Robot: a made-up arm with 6 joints. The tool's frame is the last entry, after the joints. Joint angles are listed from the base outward.
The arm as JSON. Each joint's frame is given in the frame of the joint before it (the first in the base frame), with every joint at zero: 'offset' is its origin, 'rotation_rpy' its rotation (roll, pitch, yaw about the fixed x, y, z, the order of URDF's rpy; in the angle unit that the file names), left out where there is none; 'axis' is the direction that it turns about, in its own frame. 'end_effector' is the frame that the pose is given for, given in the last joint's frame.
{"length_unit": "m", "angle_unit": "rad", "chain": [
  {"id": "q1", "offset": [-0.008, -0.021, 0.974], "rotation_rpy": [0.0, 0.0, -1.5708], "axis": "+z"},
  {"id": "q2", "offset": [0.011, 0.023, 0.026], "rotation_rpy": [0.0, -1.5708, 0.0], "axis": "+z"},
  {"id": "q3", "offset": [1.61, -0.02, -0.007], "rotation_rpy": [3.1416, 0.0, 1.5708], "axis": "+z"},
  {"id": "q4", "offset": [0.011, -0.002, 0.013], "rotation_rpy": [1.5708, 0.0, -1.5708], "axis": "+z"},
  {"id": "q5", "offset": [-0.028, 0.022, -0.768], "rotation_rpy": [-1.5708, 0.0, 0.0], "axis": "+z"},
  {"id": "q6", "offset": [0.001, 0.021, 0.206], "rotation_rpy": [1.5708, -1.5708, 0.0], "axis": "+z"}
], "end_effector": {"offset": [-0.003, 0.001, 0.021], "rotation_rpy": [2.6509, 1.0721, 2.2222]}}
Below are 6 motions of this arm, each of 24 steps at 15 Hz.
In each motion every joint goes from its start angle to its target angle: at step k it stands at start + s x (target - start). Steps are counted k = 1, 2, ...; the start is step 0. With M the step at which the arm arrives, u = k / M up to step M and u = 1 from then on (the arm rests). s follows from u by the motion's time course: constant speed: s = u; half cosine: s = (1 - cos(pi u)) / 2; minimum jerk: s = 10 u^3 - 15 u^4 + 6 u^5.
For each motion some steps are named. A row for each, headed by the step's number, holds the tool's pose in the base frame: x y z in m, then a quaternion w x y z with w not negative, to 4 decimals.
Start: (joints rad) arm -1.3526 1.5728 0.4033 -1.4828 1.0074 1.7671
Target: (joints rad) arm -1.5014 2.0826 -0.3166 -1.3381 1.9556 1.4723
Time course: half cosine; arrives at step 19
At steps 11, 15, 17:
11: 0.0282 -1.0976 -0.1396 0.2655 0.2344 0.0052 -0.9352
15: -0.0475 -0.8334 -0.1536 0.2985 0.1633 0.1318 -0.9310
17: -0.0647 -0.7640 -0.1452 0.3133 0.1489 0.1676 -0.9228

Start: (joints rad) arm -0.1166 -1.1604 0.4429 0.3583 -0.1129 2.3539
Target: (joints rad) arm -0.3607 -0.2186 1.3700 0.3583 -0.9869 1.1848
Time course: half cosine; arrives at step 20
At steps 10, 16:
10: -1.1683 0.0189 3.0036 0.9458 -0.0606 -0.3006 -0.1069
16: -0.6528 -0.0426 3.3020 0.9539 0.1884 -0.2299 -0.0426

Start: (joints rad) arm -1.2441 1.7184 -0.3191 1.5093 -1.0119 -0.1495
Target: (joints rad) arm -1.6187 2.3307 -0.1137 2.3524 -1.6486 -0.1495
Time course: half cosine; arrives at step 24
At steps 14, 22, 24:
14: 0.1822 -1.0518 -0.5085 0.1679 0.2301 0.7805 -0.5564
22: 0.1077 -0.7386 -0.6940 0.2547 0.1721 0.7963 -0.5210
24: 0.1060 -0.7223 -0.7009 0.2595 0.1700 0.7960 -0.5197

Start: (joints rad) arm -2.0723 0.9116 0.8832 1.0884 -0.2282 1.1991
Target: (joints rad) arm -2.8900 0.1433 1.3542 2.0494 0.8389 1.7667
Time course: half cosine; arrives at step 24
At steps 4, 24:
4: -1.1471 -1.6629 2.3222 0.4672 0.1394 0.2702 -0.8303
24: -0.3058 -0.1969 3.3947 0.1741 0.3714 -0.7679 0.4920

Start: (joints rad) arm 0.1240 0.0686 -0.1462 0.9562 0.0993 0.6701
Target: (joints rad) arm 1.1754 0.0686 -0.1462 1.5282 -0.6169 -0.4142
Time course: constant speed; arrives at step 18
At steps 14, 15, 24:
14: 0.5680 0.7009 2.6611 0.8297 0.2572 0.3594 0.3410
15: 0.5188 0.7374 2.6614 0.8250 0.2648 0.3558 0.3503
24: 0.3583 0.8263 2.6609 0.8078 0.2920 0.3397 0.3832

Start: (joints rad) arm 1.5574 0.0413 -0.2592 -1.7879 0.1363 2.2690
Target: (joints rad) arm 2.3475 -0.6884 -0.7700 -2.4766 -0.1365 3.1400
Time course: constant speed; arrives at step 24
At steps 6, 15, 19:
6: -0.1286 0.4429 2.1845 0.3618 0.3088 0.6221 0.6219
15: -0.1284 0.0196 2.1402 0.2112 0.2021 0.6262 0.7227
19: -0.0589 -0.1399 2.0899 0.1384 0.1633 0.6148 0.7590

